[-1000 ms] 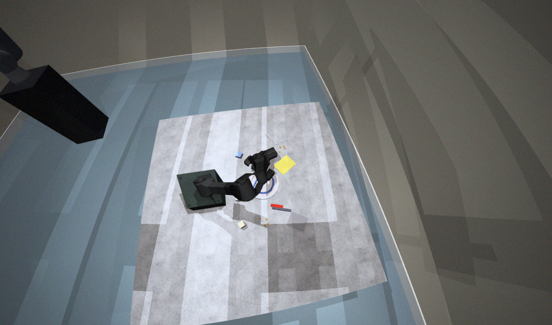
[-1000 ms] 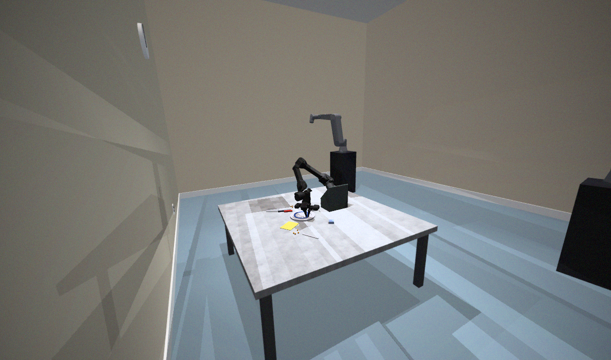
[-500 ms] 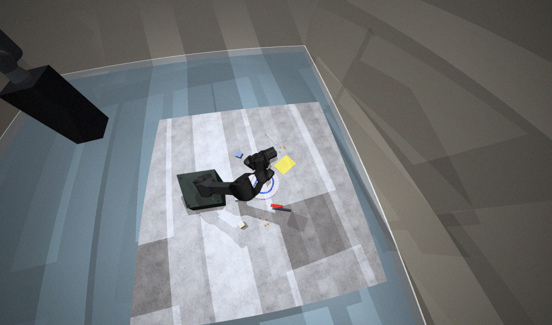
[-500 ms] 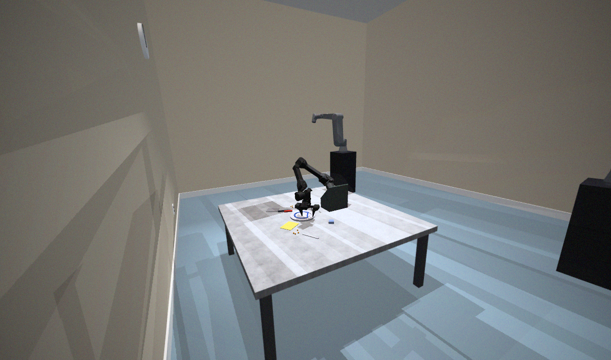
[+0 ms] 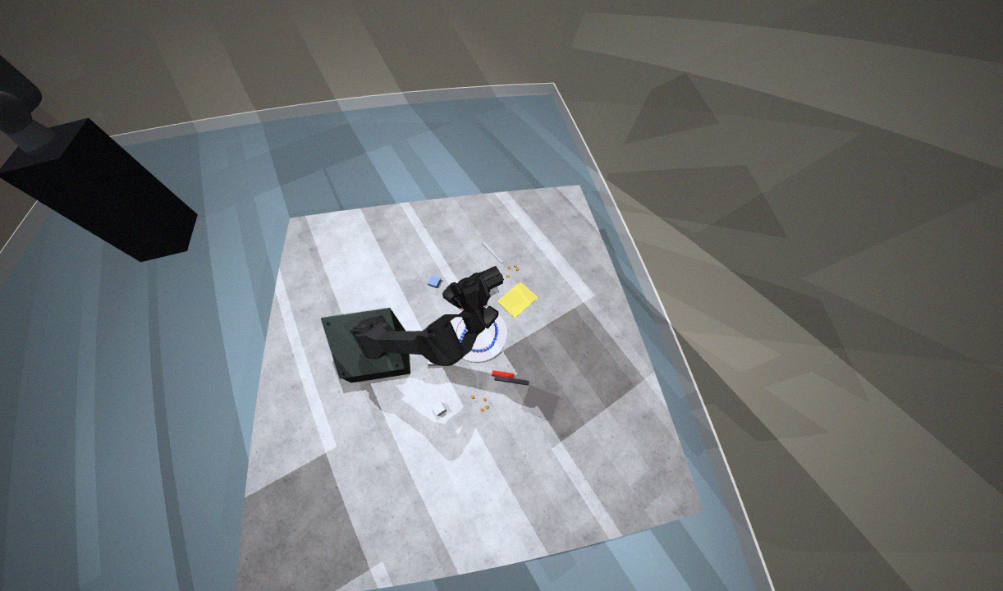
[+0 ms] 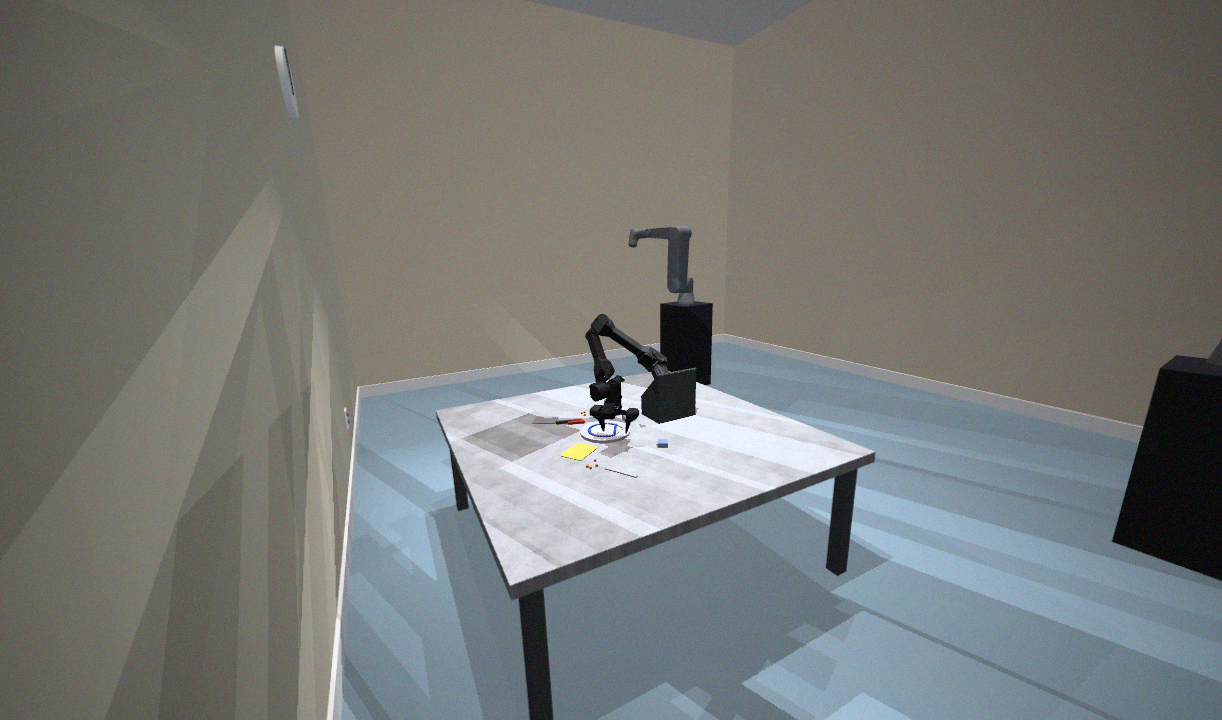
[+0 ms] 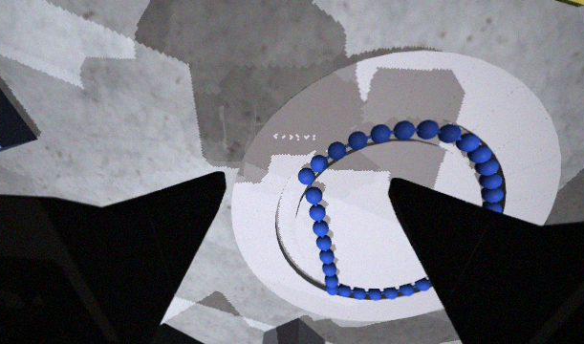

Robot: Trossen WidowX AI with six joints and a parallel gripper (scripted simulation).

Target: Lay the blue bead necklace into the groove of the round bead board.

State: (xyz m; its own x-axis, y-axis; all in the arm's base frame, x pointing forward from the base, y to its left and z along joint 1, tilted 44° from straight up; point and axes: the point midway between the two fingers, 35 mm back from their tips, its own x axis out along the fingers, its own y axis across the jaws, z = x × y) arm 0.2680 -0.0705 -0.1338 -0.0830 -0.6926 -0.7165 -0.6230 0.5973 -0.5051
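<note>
Now: gripper tip 1 cm short of the round white bead board, 6 cm to the left of it and 1 cm above it. Round my gripper tip: blue block (10 cm behind, 17 cm to the left, 1 cm below); yellow sheet (17 cm ahead, 3 cm to the left, 2 cm below); grey tool (6 cm ahead, 23 cm to the right, 2 cm below).
</note>
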